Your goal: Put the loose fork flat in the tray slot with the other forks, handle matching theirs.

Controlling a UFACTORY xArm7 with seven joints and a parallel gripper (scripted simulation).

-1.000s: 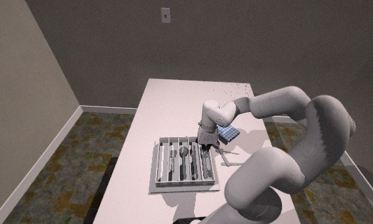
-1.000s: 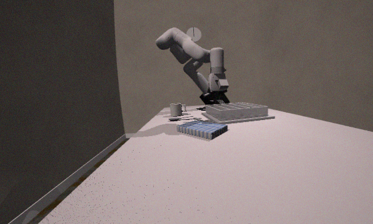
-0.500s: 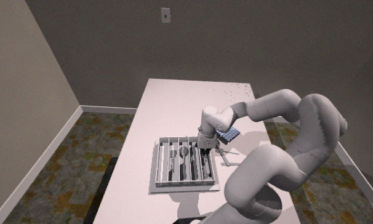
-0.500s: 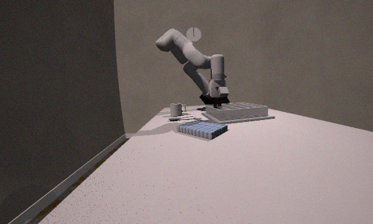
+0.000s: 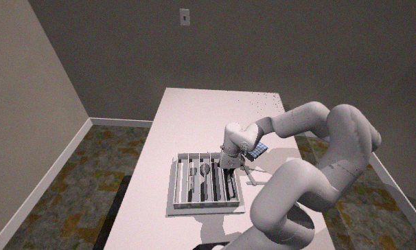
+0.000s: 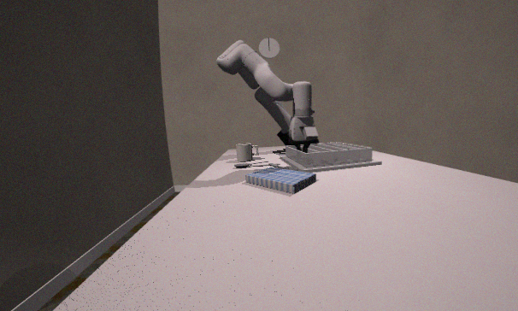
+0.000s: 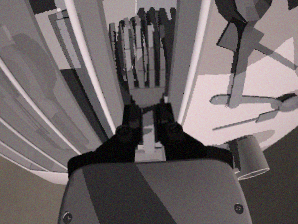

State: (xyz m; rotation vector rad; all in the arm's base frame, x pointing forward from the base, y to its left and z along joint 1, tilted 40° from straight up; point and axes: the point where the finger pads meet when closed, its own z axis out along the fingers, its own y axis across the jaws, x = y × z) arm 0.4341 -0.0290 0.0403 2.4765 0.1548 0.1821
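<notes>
My hand is 120 mm to the right of the tray and 30 mm past it. The rest, counted from my hand: mug: 250 mm to the right, 190 mm behind, 20 mm below.
</notes>
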